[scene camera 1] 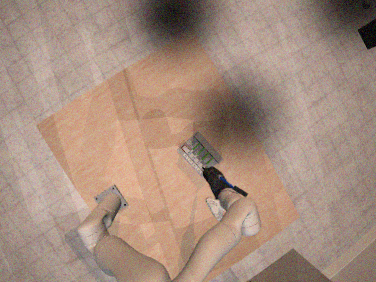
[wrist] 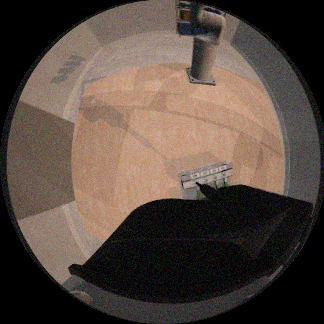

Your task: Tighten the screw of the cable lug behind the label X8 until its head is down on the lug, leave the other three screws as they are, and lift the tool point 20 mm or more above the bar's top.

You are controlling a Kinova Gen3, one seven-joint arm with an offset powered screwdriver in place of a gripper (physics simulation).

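Frame: origin at the arm's base, x ahead, y left, z up, level; metres.
Where they show: hand, tool point: [scene camera 1: 202, 167] [wrist: 196, 182]; arm's base, link origin: [scene camera 1: 112, 202] [wrist: 199, 74].
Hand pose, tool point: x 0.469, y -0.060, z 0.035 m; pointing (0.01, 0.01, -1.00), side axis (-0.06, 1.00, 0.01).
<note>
Things, the pixels of their top centre, and the offset from my tool point. Level surfaces: height alone.
- grey terminal unit, top centre: [wrist: 213, 189] [scene camera 1: 201, 155] dx +0.023, dy +0.056, dz +0.004 m
- leftmost label, top centre: [wrist: 194, 175] dx -0.021, dy -0.005, dz -0.004 m
- wooden surface, surface height: dz -0.046 m
The grey terminal unit [scene camera 1: 215, 154] lies on the wooden surface, with a pale bar [scene camera 1: 192, 154] [wrist: 189, 184] and green cables [scene camera 1: 202, 152] [wrist: 199, 193] at its lugs. A row of white labels runs along the bar; their text is too blurred to read. My screwdriver [scene camera 1: 204, 169] [wrist: 198, 184] has no fingers. In the wrist view its thin dark tip appears at the bar, behind the leftmost label [wrist: 195, 175], on or just above the lug there. The tip hides that lug's screw, so its height cannot be told. Small screw spots show at the other lugs.
A second arm's base plate [scene camera 1: 122, 200] [wrist: 201, 82] stands on the wooden surface [scene camera 1: 100, 140] [wrist: 145, 165], away from the unit. The tool's dark body covers the lower part of the wrist view. Dark blurs cover parts of the scene view.
</note>
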